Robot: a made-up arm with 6 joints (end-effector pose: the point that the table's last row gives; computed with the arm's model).
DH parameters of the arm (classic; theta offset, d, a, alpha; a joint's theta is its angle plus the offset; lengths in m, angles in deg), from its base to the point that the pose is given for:
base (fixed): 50.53 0 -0.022 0
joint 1: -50.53 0.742 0.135 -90
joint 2: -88.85 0 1.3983 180
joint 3: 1.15 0.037 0.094 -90
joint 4: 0 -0.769 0.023 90
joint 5: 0 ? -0.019 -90
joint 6: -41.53 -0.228 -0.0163 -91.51
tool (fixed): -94.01 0.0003 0 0
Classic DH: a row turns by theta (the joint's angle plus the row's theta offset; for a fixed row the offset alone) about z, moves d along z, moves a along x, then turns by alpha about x.
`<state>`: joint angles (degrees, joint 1 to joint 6).
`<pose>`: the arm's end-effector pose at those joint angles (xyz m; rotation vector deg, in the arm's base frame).
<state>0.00 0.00 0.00 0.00 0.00 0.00</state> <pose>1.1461 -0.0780 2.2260 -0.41 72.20 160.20</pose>
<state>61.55 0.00 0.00 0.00 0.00 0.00</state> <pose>0.5923 0.9739 2.2260 30.27 -50.17 -114.41</pose>
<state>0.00 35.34 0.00 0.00 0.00 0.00</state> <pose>1.8156 -0.0780 1.3596 -46.75 -68.62 -148.09</pose>
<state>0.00 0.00 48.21 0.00 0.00 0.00</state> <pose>0.7494 -0.0780 2.9407 -59.88 57.54 132.91</pose>
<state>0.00 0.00 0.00 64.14 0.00 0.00</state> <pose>1.1461 -0.0716 2.2521 -3.85 146.88 97.84</pose>
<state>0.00 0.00 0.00 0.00 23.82 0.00</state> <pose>1.1392 -0.0780 2.3207 -31.84 65.93 149.06</pose>
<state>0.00 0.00 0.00 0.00 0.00 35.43</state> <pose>1.1461 -0.0870 2.2218 -2.39 117.71 130.84</pose>
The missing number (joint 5, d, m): 0.035
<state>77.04 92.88 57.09 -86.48 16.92 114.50</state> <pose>0.6198 2.2631 0.1010 21.60 -95.98 -74.47</pose>
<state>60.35 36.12 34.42 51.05 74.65 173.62</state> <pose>0.7852 1.6305 2.1119 -42.39 52.74 -27.34</pose>
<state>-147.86 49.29 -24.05 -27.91 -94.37 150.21</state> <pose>-1.1243 -0.7305 0.8946 -15.09 -41.88 -172.51</pose>
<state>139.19 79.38 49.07 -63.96 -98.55 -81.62</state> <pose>-1.7166 1.2759 0.5943 -119.39 -96.91 -2.23</pose>
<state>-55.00 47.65 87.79 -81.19 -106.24 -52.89</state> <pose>1.0737 -1.3107 2.1422 -49.76 59.58 -133.21</pose>
